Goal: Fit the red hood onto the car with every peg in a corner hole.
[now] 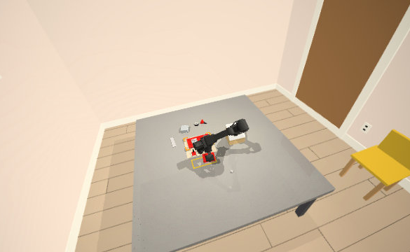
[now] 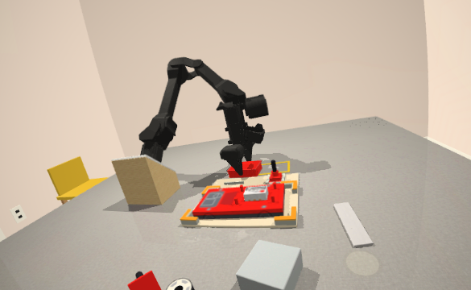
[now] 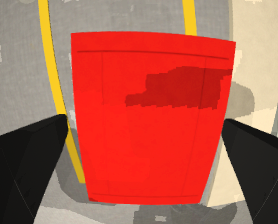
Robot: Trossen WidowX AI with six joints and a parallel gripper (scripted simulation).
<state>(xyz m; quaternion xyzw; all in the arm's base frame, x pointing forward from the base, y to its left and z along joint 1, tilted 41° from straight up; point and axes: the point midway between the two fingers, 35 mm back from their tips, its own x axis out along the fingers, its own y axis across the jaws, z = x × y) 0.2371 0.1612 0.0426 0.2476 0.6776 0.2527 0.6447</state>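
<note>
My gripper tip is now 19 cm to the left of the grey engine block, 9 cm short of it and 1 cm below it. Also, from my gripper tip: wheel: 44 cm to the right, 4 cm ahead; red hood: right at my gripper tip.
</note>
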